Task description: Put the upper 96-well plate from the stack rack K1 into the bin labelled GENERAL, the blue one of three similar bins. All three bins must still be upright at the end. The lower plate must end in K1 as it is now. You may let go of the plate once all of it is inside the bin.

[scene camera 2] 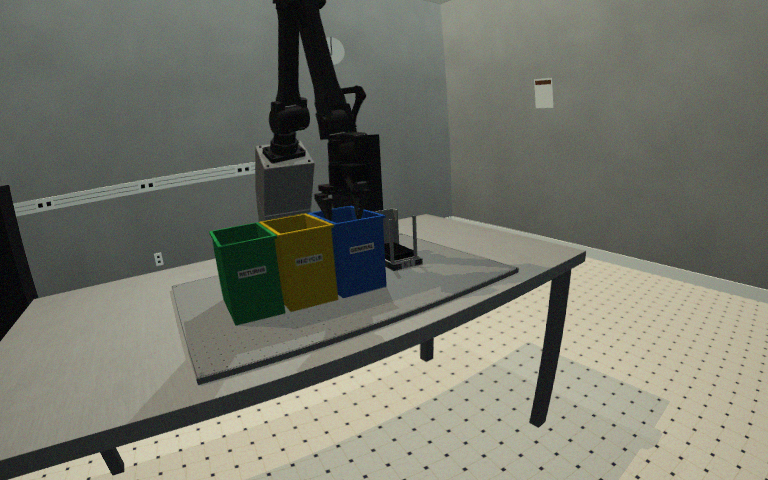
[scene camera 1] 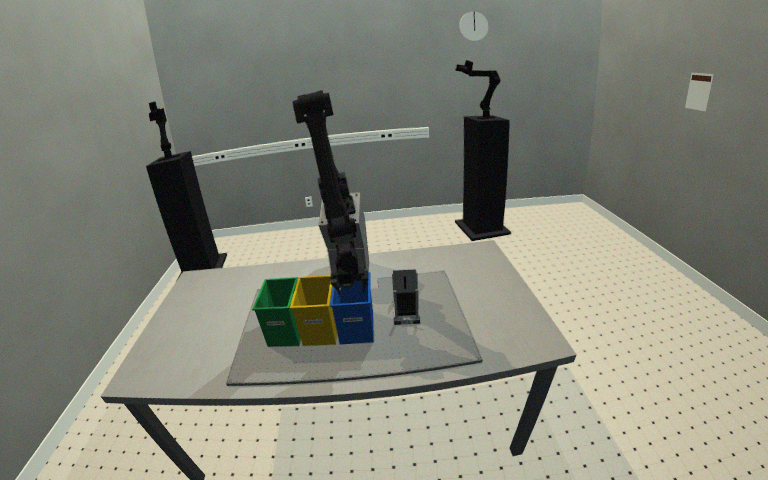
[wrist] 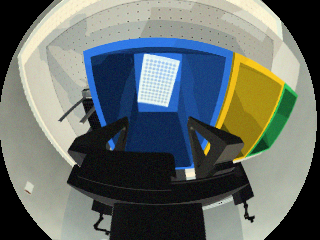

Scene:
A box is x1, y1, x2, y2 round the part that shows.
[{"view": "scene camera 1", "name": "blue bin labelled GENERAL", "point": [354, 321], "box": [330, 272, 373, 343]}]

